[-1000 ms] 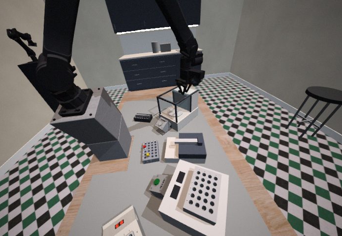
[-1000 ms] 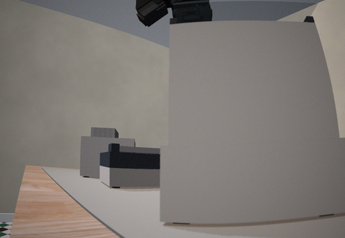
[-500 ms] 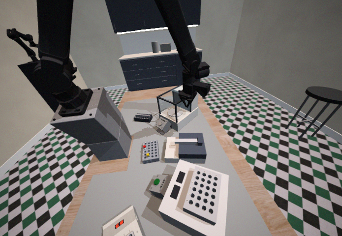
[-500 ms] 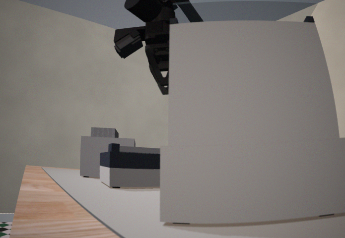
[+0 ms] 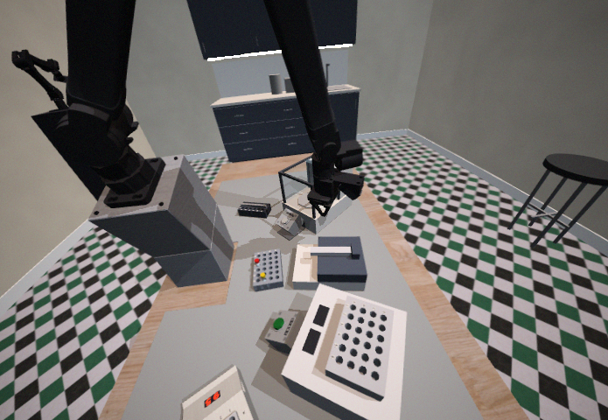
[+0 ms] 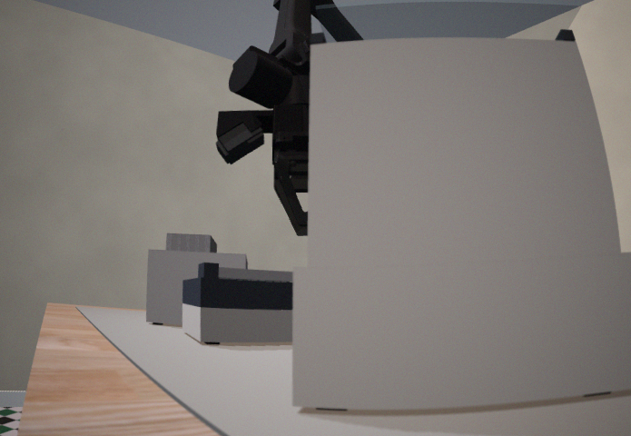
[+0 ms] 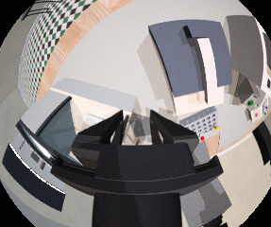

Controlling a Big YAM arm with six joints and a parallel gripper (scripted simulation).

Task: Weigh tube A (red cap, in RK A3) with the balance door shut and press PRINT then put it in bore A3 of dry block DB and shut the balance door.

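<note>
The tube rack lies 20 cm behind my hand, 10 cm to the right of it and 13 cm below it. Round my hand: yellow-capped tube: 21 cm behind, 15 cm to the right, 11 cm below; balance door: 4 cm ahead, 22 cm to the left, 7 cm above; spectrophotometer: 1 cm behind, 12 cm to the right, 8 cm below.
</note>
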